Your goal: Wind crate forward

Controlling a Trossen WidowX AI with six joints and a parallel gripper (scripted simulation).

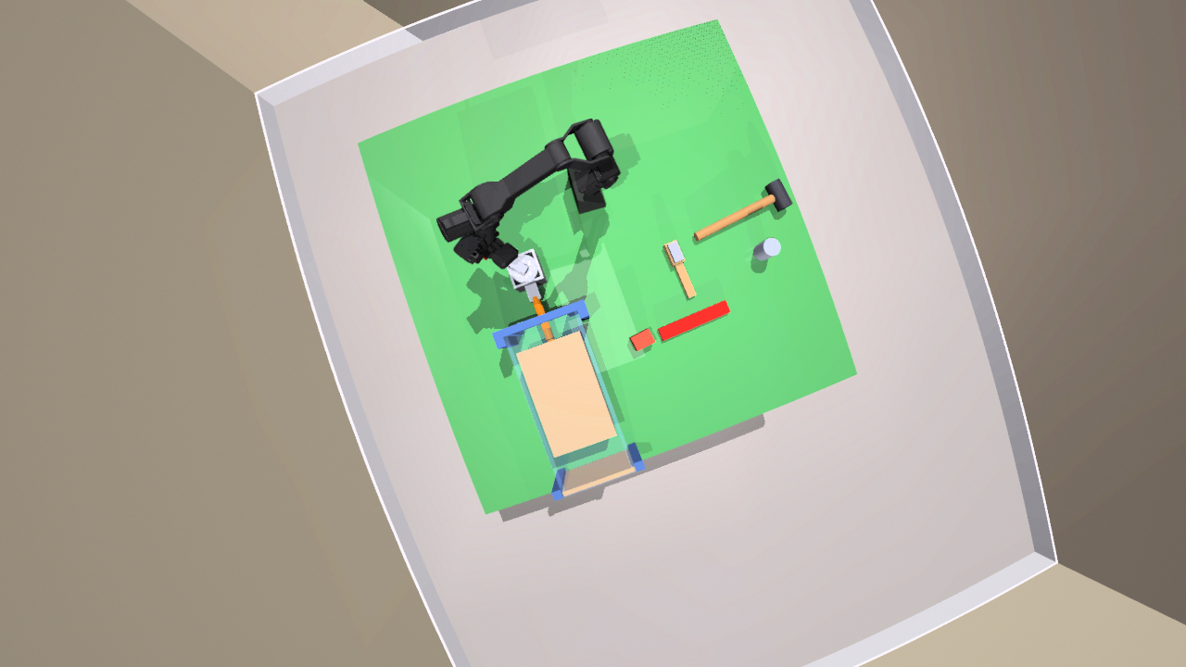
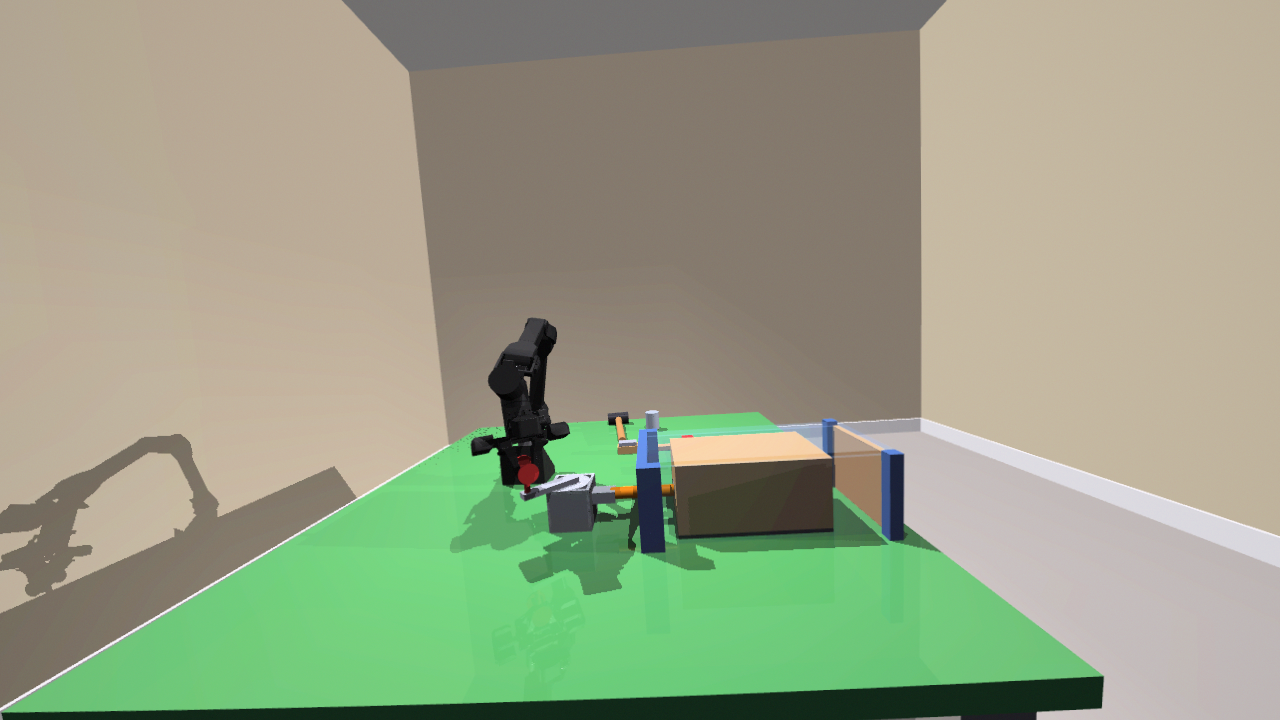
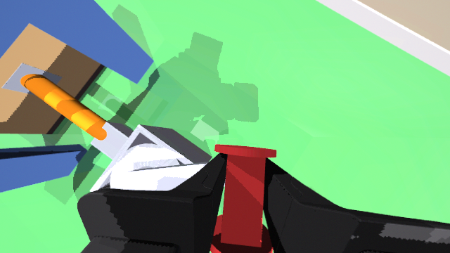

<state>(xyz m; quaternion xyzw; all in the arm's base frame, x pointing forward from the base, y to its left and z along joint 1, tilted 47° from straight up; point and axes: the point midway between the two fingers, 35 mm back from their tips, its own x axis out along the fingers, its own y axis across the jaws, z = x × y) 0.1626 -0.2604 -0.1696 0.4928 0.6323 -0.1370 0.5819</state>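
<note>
My gripper tip is 1 cm short of the winch handle, 4 cm to the right of it and 3 cm above it. The rest, counted from my gripper tip: blue steel frame (21 cm ahead, 12 cm to the left, 2 cm below); winch (4 cm ahead, 8 cm to the left, 10 cm below); red knob (1 cm behind, 2 cm to the left).
</note>
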